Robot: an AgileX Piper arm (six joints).
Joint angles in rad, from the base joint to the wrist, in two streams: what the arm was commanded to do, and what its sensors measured. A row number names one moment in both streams.
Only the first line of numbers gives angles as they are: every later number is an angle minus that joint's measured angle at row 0.
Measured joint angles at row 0:
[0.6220, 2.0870, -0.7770, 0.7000, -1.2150, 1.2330]
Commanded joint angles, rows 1 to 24:
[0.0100, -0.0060, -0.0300, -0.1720, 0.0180, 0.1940]
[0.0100, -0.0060, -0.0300, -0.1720, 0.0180, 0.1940]
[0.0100, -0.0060, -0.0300, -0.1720, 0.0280, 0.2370]
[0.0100, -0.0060, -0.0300, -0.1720, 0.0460, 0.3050]
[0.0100, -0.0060, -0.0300, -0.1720, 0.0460, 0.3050]
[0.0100, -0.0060, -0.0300, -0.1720, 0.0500, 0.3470]
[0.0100, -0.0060, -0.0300, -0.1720, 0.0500, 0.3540]
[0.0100, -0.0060, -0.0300, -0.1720, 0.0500, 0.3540]
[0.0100, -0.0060, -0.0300, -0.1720, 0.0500, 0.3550]
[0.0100, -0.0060, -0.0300, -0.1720, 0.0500, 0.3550]
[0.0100, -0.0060, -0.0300, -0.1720, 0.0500, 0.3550]
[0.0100, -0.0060, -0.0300, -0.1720, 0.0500, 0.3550]
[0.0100, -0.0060, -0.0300, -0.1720, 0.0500, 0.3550]
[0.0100, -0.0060, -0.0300, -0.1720, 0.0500, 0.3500]
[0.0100, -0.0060, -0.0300, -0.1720, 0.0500, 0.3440]
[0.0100, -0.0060, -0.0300, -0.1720, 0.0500, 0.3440]
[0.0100, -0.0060, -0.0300, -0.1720, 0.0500, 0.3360]
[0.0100, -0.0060, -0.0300, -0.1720, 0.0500, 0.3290]
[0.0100, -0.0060, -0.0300, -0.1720, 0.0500, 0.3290]
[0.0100, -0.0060, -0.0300, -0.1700, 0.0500, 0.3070]
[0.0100, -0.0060, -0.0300, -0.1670, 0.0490, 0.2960]
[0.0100, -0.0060, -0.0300, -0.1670, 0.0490, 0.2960]
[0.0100, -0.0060, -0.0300, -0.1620, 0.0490, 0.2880]
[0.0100, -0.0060, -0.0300, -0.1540, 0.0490, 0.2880]
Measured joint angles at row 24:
[0.0000, 0.0000, 0.0010, 0.0000, 0.0070, 0.3170]
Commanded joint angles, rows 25 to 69:
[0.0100, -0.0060, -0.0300, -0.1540, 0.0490, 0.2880]
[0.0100, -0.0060, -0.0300, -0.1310, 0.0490, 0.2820]
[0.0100, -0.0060, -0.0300, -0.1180, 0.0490, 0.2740]
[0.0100, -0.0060, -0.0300, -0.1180, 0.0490, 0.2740]
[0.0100, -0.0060, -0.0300, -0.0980, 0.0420, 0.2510]
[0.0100, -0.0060, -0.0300, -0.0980, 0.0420, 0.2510]
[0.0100, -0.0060, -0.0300, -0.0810, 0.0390, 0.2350]
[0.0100, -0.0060, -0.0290, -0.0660, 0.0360, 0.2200]
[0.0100, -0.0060, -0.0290, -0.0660, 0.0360, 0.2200]
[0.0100, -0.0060, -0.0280, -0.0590, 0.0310, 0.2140]
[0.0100, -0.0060, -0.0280, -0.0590, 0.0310, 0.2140]
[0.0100, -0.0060, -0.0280, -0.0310, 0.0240, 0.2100]
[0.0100, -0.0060, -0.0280, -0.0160, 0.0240, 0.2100]
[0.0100, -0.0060, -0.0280, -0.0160, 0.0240, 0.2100]
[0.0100, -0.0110, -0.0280, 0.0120, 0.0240, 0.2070]
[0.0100, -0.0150, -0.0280, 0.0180, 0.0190, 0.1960]
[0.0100, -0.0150, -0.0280, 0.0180, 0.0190, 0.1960]
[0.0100, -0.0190, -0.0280, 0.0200, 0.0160, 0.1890]
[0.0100, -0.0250, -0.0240, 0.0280, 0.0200, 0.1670]
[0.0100, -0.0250, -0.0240, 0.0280, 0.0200, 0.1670]
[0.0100, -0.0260, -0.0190, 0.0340, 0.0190, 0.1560]
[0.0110, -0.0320, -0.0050, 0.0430, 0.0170, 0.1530]
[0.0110, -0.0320, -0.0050, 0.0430, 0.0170, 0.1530]
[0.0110, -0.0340, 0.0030, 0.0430, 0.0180, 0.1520]
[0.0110, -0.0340, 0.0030, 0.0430, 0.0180, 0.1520]
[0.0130, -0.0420, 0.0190, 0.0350, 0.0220, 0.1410]
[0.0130, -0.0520, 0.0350, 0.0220, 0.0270, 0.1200]
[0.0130, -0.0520, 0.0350, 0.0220, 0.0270, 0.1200]
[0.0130, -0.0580, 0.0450, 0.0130, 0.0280, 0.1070]
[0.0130, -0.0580, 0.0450, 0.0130, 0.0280, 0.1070]
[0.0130, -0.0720, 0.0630, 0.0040, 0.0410, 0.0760]
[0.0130, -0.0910, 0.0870, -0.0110, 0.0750, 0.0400]
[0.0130, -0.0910, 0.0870, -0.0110, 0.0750, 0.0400]
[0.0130, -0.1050, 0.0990, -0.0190, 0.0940, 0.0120]
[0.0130, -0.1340, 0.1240, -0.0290, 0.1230, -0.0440]
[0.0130, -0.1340, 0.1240, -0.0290, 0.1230, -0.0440]
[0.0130, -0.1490, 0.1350, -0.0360, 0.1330, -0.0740]
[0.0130, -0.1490, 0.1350, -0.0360, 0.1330, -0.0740]
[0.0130, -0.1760, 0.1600, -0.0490, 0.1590, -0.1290]
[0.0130, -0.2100, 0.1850, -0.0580, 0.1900, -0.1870]
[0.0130, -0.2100, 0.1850, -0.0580, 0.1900, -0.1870]
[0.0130, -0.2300, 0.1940, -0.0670, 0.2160, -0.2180]
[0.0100, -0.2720, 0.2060, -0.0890, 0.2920, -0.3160]
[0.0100, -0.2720, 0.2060, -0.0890, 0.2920, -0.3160]
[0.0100, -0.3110, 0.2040, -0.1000, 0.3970, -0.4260]
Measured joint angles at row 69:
[0.0090, -0.2530, 0.2000, -0.0640, 0.2700, -0.2680]
